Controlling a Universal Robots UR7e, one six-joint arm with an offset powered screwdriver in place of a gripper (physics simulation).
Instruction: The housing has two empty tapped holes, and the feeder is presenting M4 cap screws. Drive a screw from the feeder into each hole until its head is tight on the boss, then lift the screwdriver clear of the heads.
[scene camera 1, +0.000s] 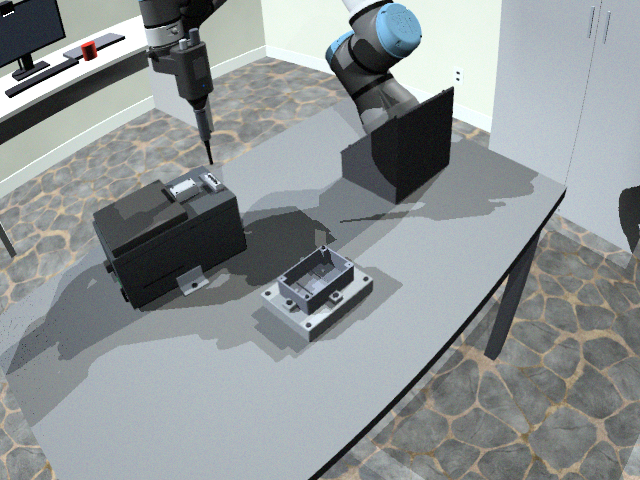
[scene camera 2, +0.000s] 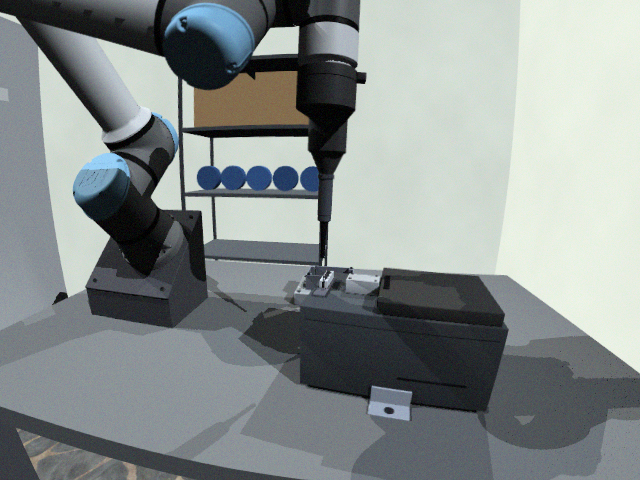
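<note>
The screwdriver, my gripper, points down with its thin bit tip a little above the feeder's small slotted white block. Whether a screw is on the tip is too small to tell. The dark feeder stands on the table; dark marks show in the block's slot, but single screws cannot be made out. The open grey housing sits on a pale fixture plate, apart from the feeder. Its corner bosses show dark spots; which are empty holes is unclear. In scene camera 2 the feeder partly hides the housing.
A second white block sits on the feeder beside its raised dark lid. An angled bracket is at its foot. The arm's dark wedge-shaped base stands on the table.
</note>
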